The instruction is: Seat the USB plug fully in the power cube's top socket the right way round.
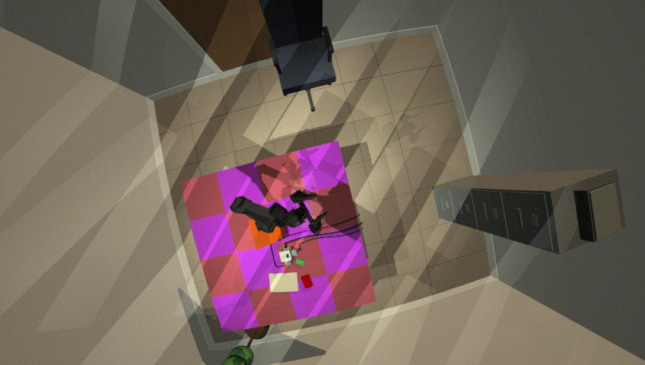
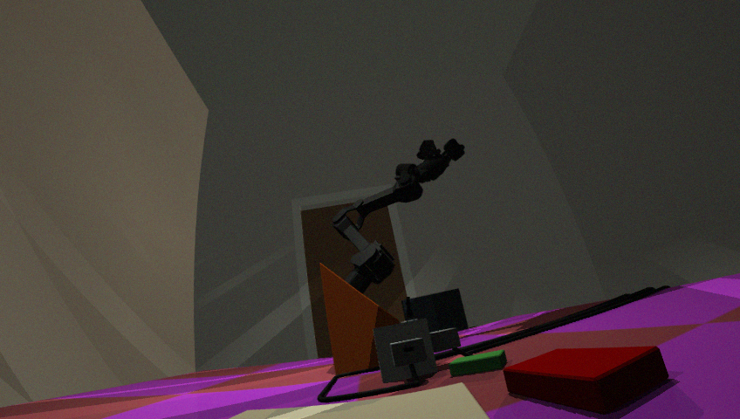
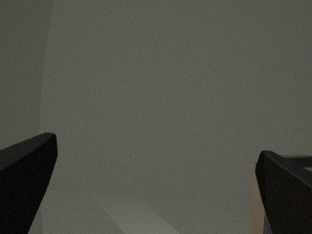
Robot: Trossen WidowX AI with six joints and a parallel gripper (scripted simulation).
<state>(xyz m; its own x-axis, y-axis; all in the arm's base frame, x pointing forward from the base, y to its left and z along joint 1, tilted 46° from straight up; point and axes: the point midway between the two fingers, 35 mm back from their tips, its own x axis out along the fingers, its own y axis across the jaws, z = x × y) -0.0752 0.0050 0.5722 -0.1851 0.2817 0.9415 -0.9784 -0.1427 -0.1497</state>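
Right now the dark USB plug is 34 cm ahead of my gripper tip, 38 cm to the right of it and 50 cm below it. From my gripper tip the other things lie so: green block: 44 cm ahead, 33 cm to the right, 58 cm below; USB socket: 34 cm ahead, 38 cm to the right, 52 cm below; flat red block: 60 cm ahead, 33 cm to the right, 58 cm below.
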